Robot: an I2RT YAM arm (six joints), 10 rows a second.
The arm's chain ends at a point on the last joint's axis. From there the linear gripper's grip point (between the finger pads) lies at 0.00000 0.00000 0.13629 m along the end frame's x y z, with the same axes.
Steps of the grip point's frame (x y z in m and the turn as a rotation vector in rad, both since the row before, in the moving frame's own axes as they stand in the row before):
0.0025, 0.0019, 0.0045, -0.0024, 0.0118, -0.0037
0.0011, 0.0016, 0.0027, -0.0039, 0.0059, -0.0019
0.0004, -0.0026, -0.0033, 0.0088, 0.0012, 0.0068
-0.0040, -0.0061, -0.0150, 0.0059, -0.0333, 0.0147
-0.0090, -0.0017, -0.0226, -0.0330, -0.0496, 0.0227
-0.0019, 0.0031, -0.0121, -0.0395, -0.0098, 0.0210
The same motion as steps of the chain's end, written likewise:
0.0009, 0.0016, 0.0045, -0.0024, 0.0118, -0.0037
0.0003, 0.0011, 0.0027, -0.0039, 0.0059, -0.0019
0.0002, -0.0014, -0.0033, 0.0088, 0.0012, 0.0068
0.0005, -0.0053, -0.0149, 0.0059, -0.0333, 0.0147
-0.0022, -0.0061, -0.0224, -0.0330, -0.0496, 0.0227
-0.0005, -0.0023, -0.0120, -0.0395, -0.0098, 0.0210

